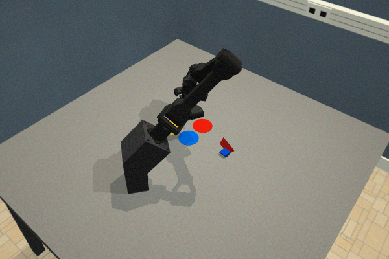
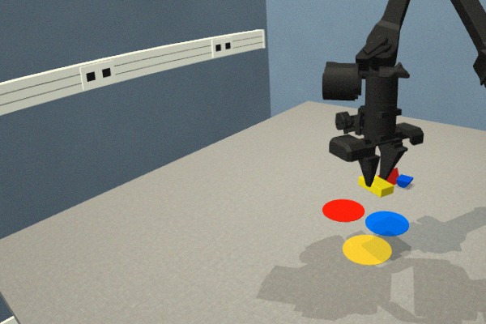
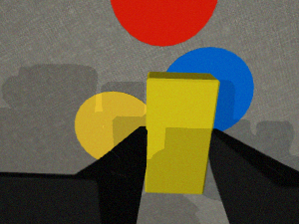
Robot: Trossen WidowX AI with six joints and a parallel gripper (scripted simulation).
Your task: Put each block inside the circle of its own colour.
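My hand is 13 cm above the yellow circle, 8 cm to the right of it and 2 cm past it. From my hand the other things lie so: yellow block (4 cm below); then red circle (13 cm below, 7 cm ahead, 3 cm to the right); then blue circle (13 cm below, 3 cm behind, 2 cm to the right).
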